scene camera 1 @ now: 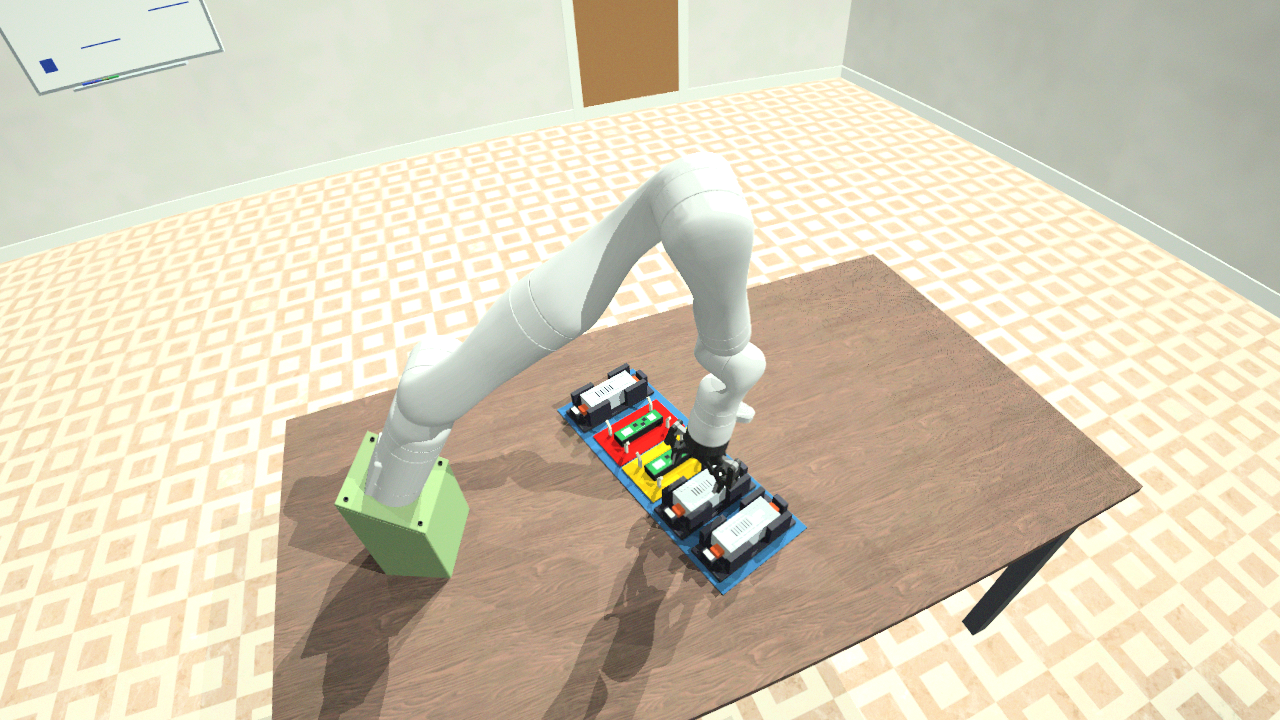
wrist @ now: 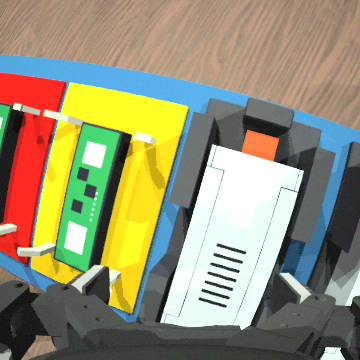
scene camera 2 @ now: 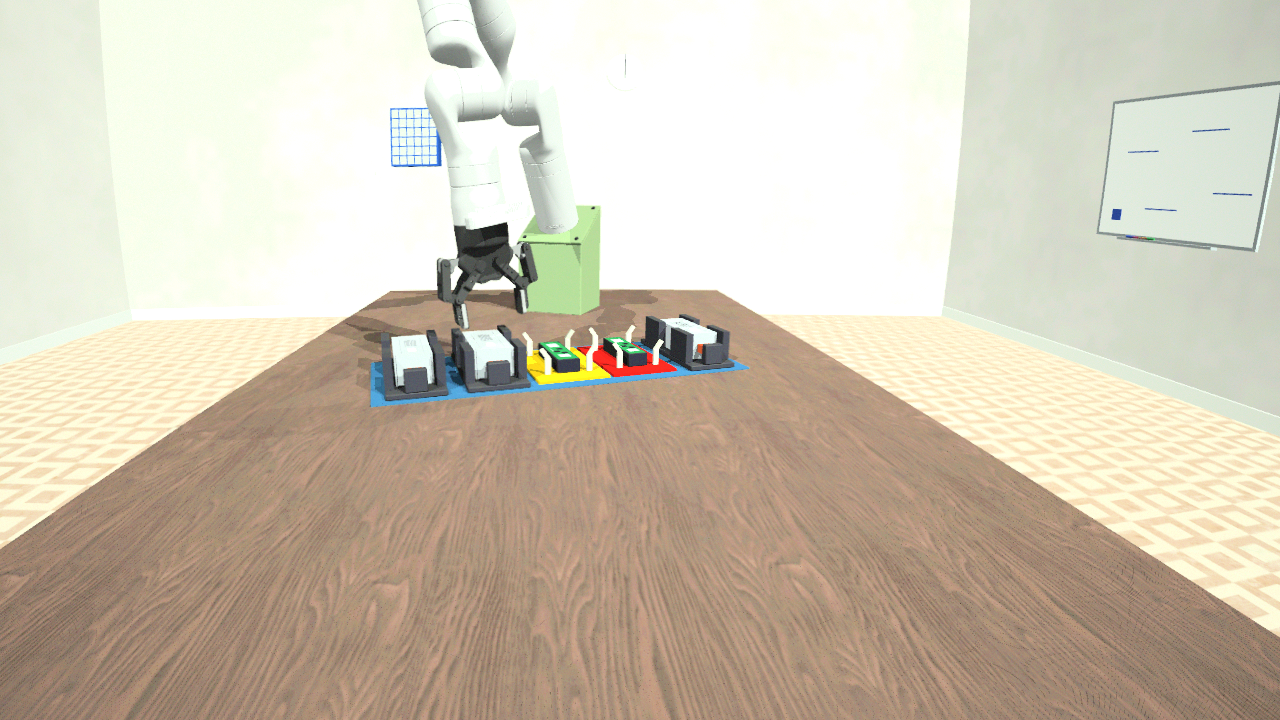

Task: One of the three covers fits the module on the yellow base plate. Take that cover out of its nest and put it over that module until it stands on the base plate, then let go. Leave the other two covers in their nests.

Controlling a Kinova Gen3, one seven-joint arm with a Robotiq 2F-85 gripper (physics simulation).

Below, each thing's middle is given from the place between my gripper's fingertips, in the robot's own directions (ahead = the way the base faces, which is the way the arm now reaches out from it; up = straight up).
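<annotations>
Yellow base plate (scene camera 1: 691, 467): my hand 90 mm to the right of it, 30 mm past it, 70 mm above it. Counted from my hand: end cover (scene camera 1: 750, 524), 100 mm to the right, 70 mm ahead, 40 mm below; red base plate (scene camera 1: 658, 434), 190 mm to the left, 70 mm behind, 70 mm below. Farthest from my hand of the things named here, going by their middles: the red base plate.
</annotations>
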